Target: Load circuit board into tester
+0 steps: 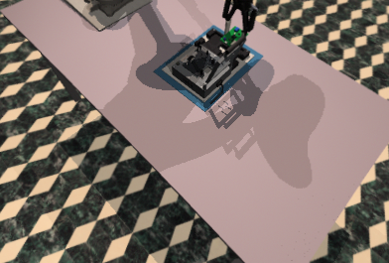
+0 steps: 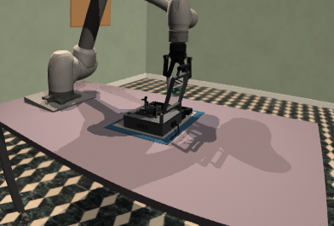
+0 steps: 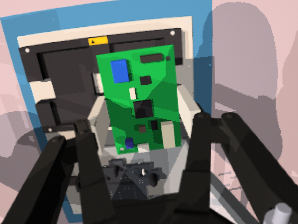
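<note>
My hand is 2 cm above the green circuit board. Also, from my hand: clear lid 18 cm to the right, 7 cm ahead, 4 cm above; black tester 13 cm to the right, 3 cm below, 2 cm behind.
</note>
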